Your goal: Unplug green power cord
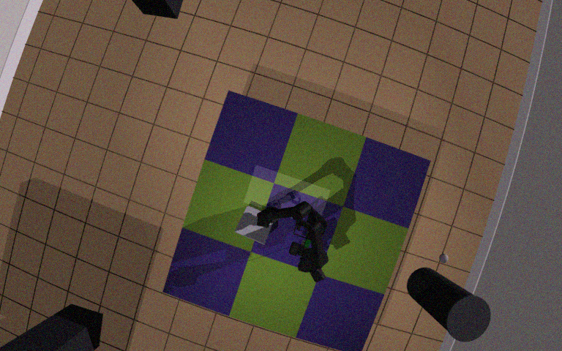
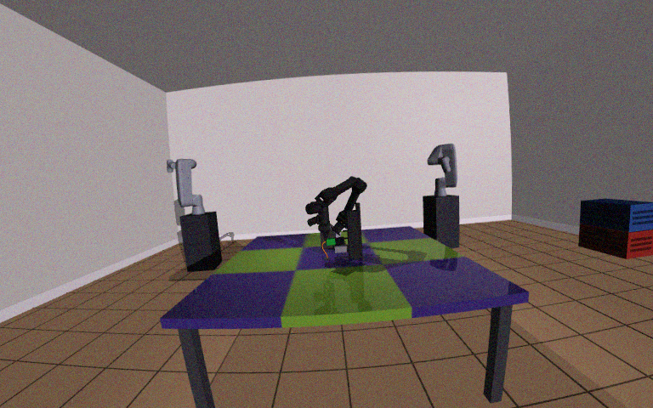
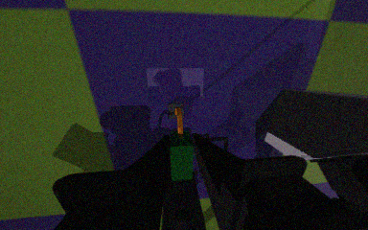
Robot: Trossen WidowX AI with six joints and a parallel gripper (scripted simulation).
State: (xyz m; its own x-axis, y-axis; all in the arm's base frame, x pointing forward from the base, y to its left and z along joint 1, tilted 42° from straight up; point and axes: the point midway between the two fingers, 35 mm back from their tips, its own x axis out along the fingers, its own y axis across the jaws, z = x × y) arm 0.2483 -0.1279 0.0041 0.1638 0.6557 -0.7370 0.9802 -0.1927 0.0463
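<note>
Right now my gripper tip is 5 cm to the right of the green plug. The rest, counted from my gripper tip: dark block 18 cm to the left, 4 cm above, 2 cm ahead.
</note>
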